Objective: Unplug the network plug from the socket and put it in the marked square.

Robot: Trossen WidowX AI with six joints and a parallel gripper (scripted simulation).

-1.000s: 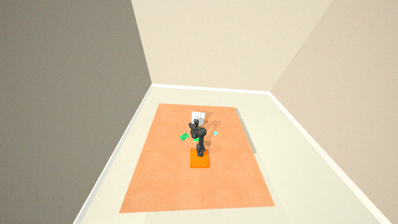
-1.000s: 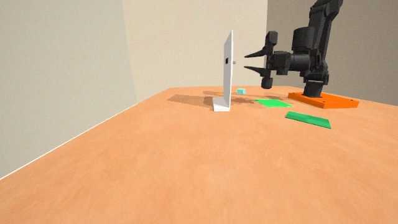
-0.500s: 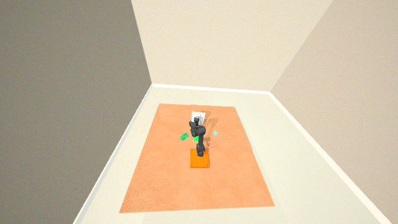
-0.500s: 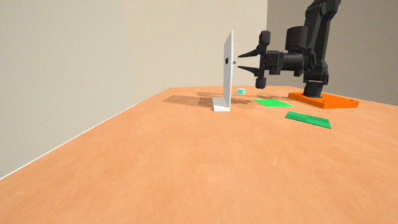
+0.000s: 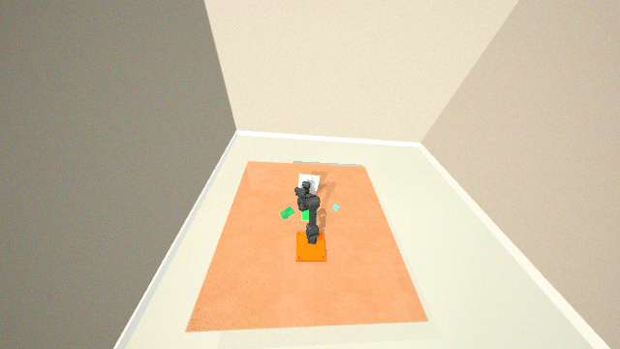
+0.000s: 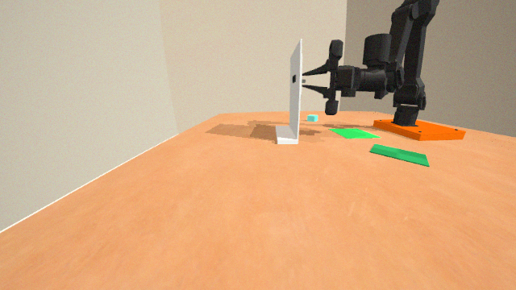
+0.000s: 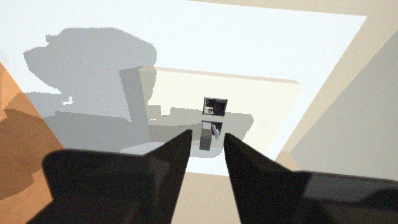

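My gripper tip is now 1 cm short of the grey plug. Also, from my gripper tip: thin tab (1 cm ahead, 1 cm above); cyan block (9 cm behind, 27 cm to the right, 15 cm below); upright panel (3 cm ahead, 1 cm to the left, 6 cm below).
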